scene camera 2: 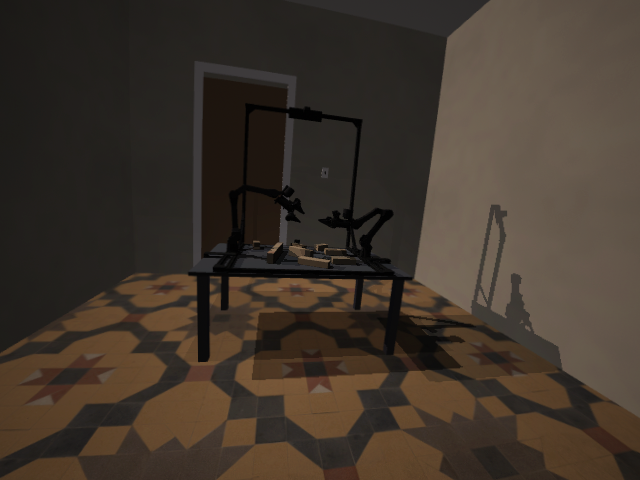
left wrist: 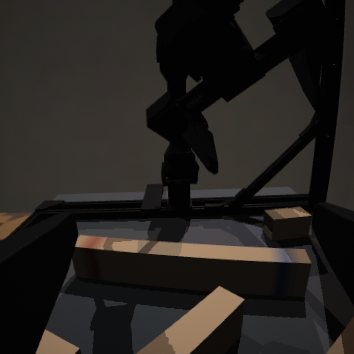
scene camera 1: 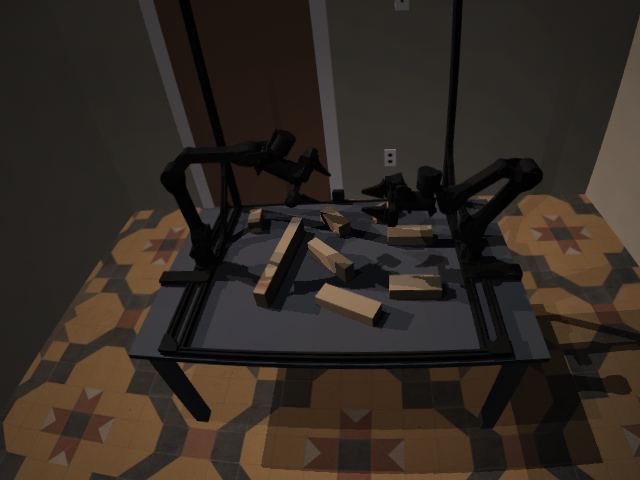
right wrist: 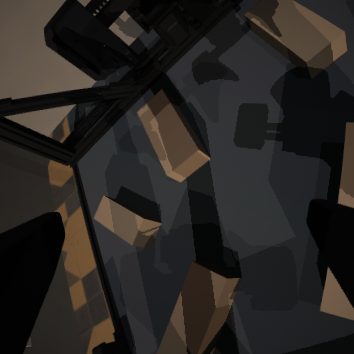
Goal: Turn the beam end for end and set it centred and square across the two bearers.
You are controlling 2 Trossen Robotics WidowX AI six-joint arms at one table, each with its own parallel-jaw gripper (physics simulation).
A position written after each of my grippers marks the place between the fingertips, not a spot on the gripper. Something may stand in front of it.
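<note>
My left gripper (scene camera 1: 361,200): open, holding nothing. My right gripper (scene camera 1: 325,189): open, holds nothing. Left wrist view: my left gripper (left wrist: 196,219), my right gripper (left wrist: 261,143). Right wrist view: my right gripper (right wrist: 187,217).
</note>
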